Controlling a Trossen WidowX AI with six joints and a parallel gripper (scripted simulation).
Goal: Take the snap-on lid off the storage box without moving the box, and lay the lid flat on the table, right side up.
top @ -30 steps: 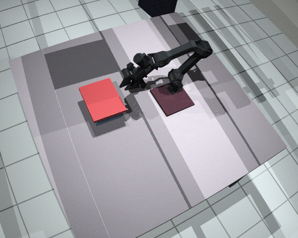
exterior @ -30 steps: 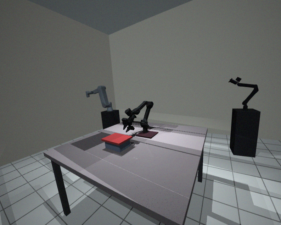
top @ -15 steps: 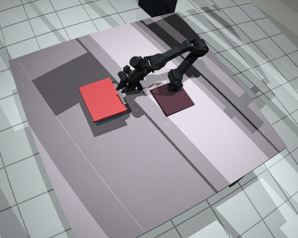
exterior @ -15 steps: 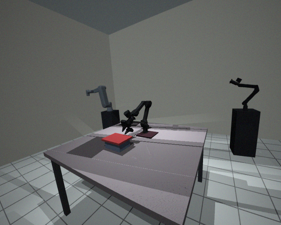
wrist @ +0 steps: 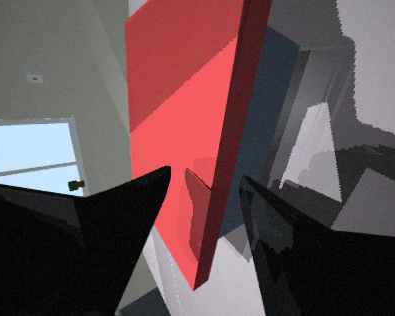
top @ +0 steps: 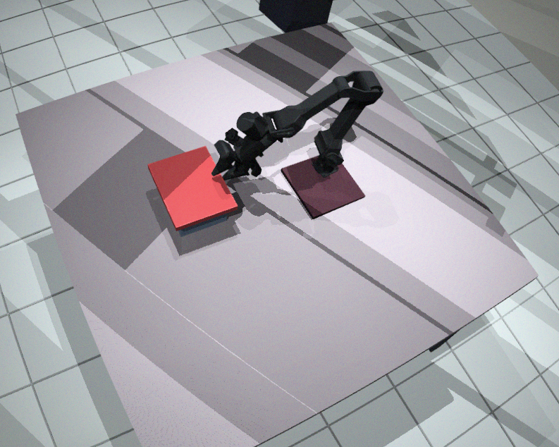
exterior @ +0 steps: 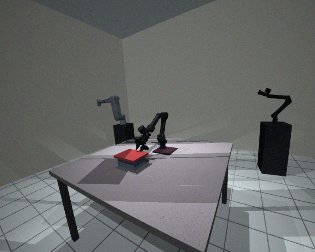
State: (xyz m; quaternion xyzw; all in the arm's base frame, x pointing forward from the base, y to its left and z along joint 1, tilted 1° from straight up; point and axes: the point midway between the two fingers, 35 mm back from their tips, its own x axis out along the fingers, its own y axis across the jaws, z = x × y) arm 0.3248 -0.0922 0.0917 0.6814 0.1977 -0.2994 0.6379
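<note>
The red lid is 8 cm ahead of my gripper tip and 1 cm to the right of it. The rest, counted from my gripper tip: storage box 8 cm ahead, 1 cm to the right, 4 cm below.
</note>
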